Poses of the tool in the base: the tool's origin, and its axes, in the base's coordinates. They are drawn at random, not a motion.
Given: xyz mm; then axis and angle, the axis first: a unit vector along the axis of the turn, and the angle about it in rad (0 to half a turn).
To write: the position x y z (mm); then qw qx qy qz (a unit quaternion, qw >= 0). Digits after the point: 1 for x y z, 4 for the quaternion.
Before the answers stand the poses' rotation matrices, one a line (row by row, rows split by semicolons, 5 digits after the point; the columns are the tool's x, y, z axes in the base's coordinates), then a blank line. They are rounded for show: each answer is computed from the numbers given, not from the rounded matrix.
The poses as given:
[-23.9, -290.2, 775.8, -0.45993, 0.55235, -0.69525, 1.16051]
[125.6, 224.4, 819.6, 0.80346, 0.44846, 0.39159, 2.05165]
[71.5, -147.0, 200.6, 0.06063, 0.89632, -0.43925, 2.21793]
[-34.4, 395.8, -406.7, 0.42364, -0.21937, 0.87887, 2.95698]
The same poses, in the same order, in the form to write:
0.52603 0.48484 0.69873; -0.79026 0.58227 0.19091; -0.31429 -0.65261 0.68944
0.48159 0.17979 0.85775; 0.87416 -0.16840 -0.45551; 0.06255 0.96918 -0.23827
-0.59701 0.43755 0.67241; -0.26333 0.68484 -0.67944; -0.75778 -0.58270 -0.29364
-0.62712 -0.34562 0.69805; -0.02296 -0.88758 -0.46008; 0.77859 -0.30455 0.54868

[-23.9, -290.2, 775.8, 0.8363, -0.2522, 0.3028, -0.3812]
[125.6, 224.4, 819.6, 0.5184, 0.6871, 0.3835, 0.3349]
[71.5, -147.0, 200.6, 0.4456, 0.0543, 0.8024, -0.3932]
[-34.4, 395.8, -406.7, 0.0922, 0.4218, -0.2184, 0.8751]

